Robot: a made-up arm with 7 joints.
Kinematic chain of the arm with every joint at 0, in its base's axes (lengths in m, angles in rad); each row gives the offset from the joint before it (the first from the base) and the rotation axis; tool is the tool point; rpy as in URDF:
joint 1: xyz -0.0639 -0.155 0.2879 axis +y
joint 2: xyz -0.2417 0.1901 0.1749 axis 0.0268 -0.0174 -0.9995
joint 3: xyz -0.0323 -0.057 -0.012 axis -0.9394 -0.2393 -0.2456
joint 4: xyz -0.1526 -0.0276 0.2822 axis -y
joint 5: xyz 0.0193 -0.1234 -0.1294 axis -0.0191 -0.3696 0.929
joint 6: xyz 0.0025 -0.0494 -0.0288 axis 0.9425 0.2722 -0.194
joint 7: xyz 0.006 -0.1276 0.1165 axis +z
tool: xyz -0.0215 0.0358 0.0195 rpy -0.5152 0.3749 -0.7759
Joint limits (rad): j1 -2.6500..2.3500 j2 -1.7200..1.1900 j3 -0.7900..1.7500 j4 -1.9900..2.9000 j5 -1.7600..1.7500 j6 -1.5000..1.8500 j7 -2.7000..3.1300
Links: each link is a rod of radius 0.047 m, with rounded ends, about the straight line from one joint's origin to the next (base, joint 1, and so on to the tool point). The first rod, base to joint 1, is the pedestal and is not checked.
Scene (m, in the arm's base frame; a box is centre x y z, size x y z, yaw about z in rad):
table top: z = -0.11
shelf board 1: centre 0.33 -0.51 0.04 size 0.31 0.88 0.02 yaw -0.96
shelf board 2: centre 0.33 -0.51 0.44 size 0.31 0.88 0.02 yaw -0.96
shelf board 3: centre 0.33 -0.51 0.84 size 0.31 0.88 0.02 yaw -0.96
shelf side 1: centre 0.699 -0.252 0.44 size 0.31 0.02 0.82 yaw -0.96
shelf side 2: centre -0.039 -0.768 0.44 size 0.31 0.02 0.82 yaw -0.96
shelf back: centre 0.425 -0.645 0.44 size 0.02 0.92 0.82 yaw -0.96
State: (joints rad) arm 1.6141 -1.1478 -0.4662 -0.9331 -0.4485 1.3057 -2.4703
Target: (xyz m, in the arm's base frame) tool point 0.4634 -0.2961 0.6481
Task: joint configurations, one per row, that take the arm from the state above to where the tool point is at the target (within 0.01 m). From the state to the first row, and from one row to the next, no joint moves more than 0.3 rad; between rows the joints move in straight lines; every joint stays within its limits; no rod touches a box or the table.
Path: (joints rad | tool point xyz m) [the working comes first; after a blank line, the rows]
Joints at the target: 0.6921 -1.6359 -0.0806 -1.4998 -0.9566 1.1032 -2.4856
Straight joint move there: touches shelf board 2.

1: 1.3895 -1.3385 -0.4424 -0.8162 -0.4104 1.0478 -2.4301 | 0.1864 -0.3969 0.1414
2: 1.1649 -1.5293 -0.4186 -0.6993 -0.3723 0.7898 -2.3899 | 0.2378 -0.2465 0.1269
3: 0.9403 -1.7200 -0.3949 -0.5823 -0.3343 0.5319 -2.3497 | 0.2928 -0.0867 0.1824
4: 0.6861 -1.7200 -0.3846 -0.8653 -0.4836 0.5550 -2.3540 | 0.3597 -0.1243 0.3053
5: 0.4319 -1.7200 -0.3743 -1.1483 -0.6330 0.5781 -2.3582 | 0.3843 -0.1361 0.4694
6: 0.1777 -1.7200 -0.3641 -1.4313 -0.7823 0.6012 -2.3625 | 0.3397 -0.1195 0.6481
7: 0.4349 -1.6779 -0.2224 -1.4655 -0.8695 0.8522 -2.4241 | 0.4107 -0.2099 0.6507
8: 0.6921 -1.6359 -0.0806 -1.4998 -0.9566 1.1032 -2.4856 | 0.4634 -0.2961 0.6481

